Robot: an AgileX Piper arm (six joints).
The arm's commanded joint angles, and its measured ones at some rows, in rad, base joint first. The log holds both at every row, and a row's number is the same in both.
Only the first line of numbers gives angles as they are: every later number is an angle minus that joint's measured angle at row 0.
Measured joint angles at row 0:
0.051, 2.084, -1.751, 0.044, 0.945, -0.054
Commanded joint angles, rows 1 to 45:
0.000, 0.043, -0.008, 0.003, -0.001, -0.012
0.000, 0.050, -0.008, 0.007, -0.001, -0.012
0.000, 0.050, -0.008, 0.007, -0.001, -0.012
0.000, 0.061, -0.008, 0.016, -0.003, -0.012
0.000, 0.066, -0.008, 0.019, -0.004, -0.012
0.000, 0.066, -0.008, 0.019, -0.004, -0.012
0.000, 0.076, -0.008, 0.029, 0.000, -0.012
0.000, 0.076, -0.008, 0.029, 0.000, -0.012
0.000, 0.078, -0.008, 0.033, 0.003, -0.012
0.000, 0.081, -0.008, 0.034, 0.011, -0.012
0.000, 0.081, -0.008, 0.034, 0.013, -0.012
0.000, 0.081, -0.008, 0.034, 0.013, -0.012
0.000, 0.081, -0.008, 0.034, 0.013, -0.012
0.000, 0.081, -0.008, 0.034, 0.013, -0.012
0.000, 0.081, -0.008, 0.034, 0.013, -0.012
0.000, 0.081, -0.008, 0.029, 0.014, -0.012
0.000, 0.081, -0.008, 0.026, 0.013, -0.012
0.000, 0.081, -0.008, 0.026, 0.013, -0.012
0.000, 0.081, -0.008, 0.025, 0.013, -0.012
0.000, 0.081, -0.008, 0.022, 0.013, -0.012
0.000, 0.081, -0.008, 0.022, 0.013, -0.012
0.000, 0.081, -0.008, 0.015, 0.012, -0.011
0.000, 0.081, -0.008, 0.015, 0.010, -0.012
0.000, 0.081, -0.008, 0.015, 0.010, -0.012
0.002, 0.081, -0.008, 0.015, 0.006, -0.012
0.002, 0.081, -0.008, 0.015, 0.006, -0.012
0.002, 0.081, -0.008, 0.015, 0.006, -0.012
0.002, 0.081, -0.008, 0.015, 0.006, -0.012
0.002, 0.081, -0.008, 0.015, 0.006, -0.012
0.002, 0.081, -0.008, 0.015, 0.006, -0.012
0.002, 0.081, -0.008, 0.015, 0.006, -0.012
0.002, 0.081, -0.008, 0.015, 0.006, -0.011
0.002, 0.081, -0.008, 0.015, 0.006, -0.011
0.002, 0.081, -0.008, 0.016, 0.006, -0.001
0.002, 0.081, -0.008, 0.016, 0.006, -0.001
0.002, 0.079, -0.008, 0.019, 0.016, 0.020
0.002, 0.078, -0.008, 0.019, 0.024, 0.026
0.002, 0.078, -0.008, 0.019, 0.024, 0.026
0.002, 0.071, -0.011, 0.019, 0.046, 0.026
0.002, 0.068, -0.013, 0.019, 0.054, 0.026
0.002, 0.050, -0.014, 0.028, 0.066, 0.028
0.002, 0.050, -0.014, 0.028, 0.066, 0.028
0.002, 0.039, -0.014, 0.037, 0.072, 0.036
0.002, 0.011, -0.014, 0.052, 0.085, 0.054
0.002, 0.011, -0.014, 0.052, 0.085, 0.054
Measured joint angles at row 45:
0.000, 0.054, -0.007, 0.032, 0.061, 0.027
